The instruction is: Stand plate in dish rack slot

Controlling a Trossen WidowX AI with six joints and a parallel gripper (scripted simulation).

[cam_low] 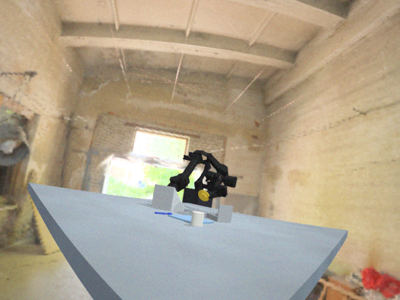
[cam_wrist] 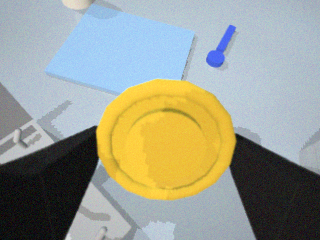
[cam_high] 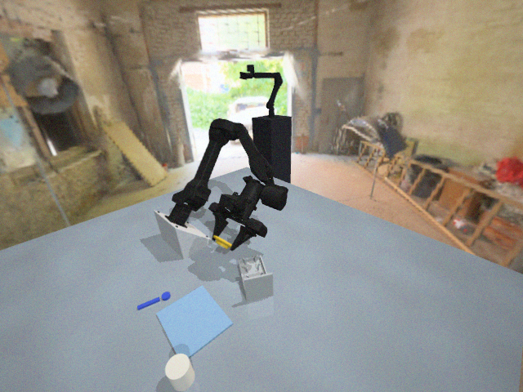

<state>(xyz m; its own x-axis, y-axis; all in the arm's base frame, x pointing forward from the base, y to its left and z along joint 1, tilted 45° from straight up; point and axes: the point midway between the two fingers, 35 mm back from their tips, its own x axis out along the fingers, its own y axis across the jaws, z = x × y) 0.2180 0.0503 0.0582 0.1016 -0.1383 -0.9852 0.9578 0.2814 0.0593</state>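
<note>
Right now my gripper tip is 8 cm short of the grey dish rack, 8 cm above it and 4 cm to the right of it. Also, from my gripper tip: light blue mat 14 cm to the right, 10 cm below, 8 cm ahead; blue spoon 19 cm to the right, 10 cm below, 3 cm behind; yellow plate 1 cm to the left, 1 cm above.
</note>
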